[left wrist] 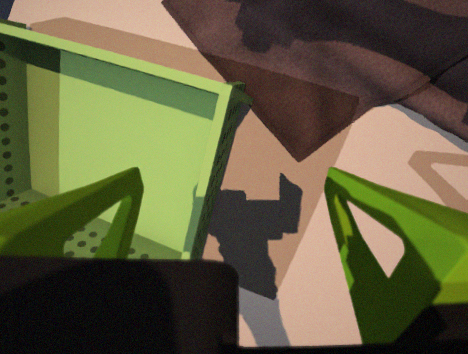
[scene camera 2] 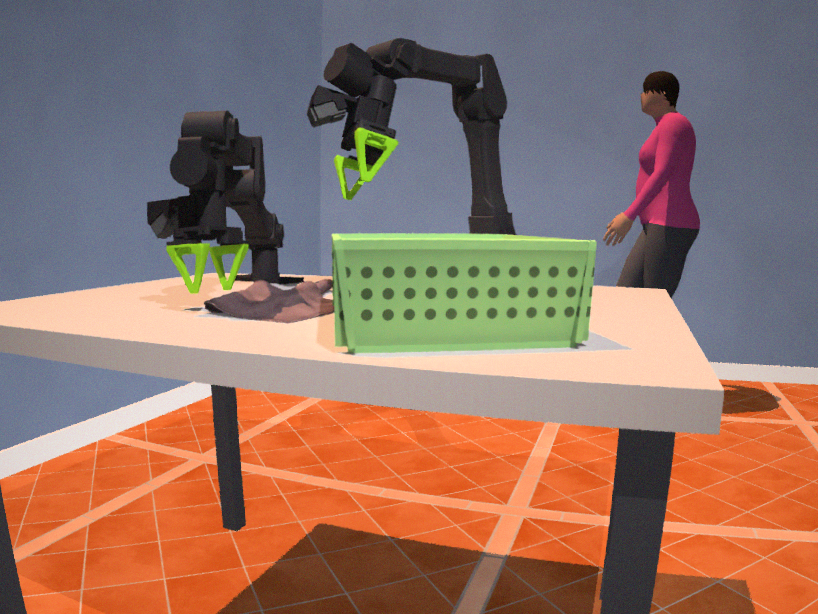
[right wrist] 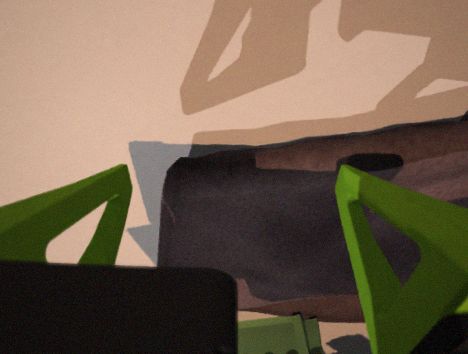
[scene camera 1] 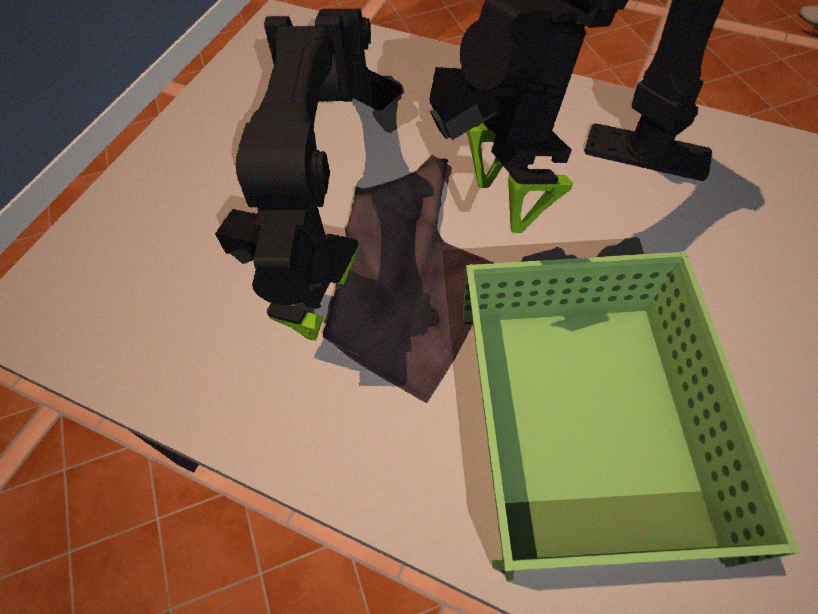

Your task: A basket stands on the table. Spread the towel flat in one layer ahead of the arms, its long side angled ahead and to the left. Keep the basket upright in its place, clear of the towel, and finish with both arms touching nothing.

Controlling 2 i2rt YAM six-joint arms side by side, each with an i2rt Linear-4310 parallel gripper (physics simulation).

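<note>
The brown towel [scene camera 1: 396,284] [scene camera 2: 270,302] [left wrist: 300,100] [right wrist: 260,225] lies rumpled on the table, with ridges and uneven edges. One corner reaches close beside the green basket [scene camera 1: 706,396] [scene camera 2: 462,330] [left wrist: 115,58] [right wrist: 270,332], which stands upright; whether they touch is unclear. My left gripper [scene camera 1: 501,207] [scene camera 2: 356,188] [left wrist: 233,177] is open and empty, well above the table, behind the basket in scene camera 1. My right gripper [scene camera 1: 327,309] [scene camera 2: 210,289] [right wrist: 233,176] is open and empty, low at the towel's left edge in scene camera 1, one finger over the towel in the right wrist view.
The pale table [scene camera 1: 165,370] [scene camera 2: 99,337] has a near edge running down to the right in scene camera 1. The left arm's mounting plate [scene camera 1: 607,148] is at the back right. A person in pink [scene camera 2: 667,171] stands beyond the table.
</note>
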